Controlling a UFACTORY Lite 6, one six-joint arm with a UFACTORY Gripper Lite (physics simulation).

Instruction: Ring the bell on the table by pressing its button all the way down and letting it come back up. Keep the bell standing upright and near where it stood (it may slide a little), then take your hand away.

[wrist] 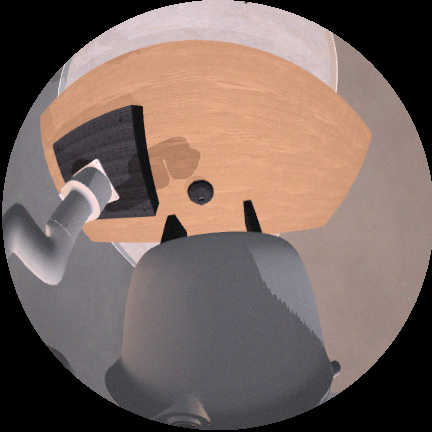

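Seen in the pictures: hand, tool point: [211,231]; arm's base, link origin: [94,185].
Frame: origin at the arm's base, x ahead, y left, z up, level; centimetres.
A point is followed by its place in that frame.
Observation:
The bell [200,192] @[x 28.9, y -12.7, z -2.5 cm] is a small dark round thing with a small button near its middle. It stands upright on the wooden table, a little left of the view's centre. My gripper [210,207] @[x 31.5, y 2.1, z 23.9 cm] shows at the middle of the view, with its two black fingers wide apart and nothing between them. It is open and hangs above the table, with the bell beyond the fingertips and apart from them. How high the fingertips are above the bell is hard to tell.
The wooden table [270,110] @[x 51.3, y 7.9, z -6.7 cm] has its edges at both sides of the view. A dark base board [120,145] @[x 13.9, y 6.4, z -0.1 cm] lies on its left part, with my arm's white and grey base [92,187] @[x 6.1, y 1.4, z 6.3 cm] on it. A shadow falls on the table beside the bell.

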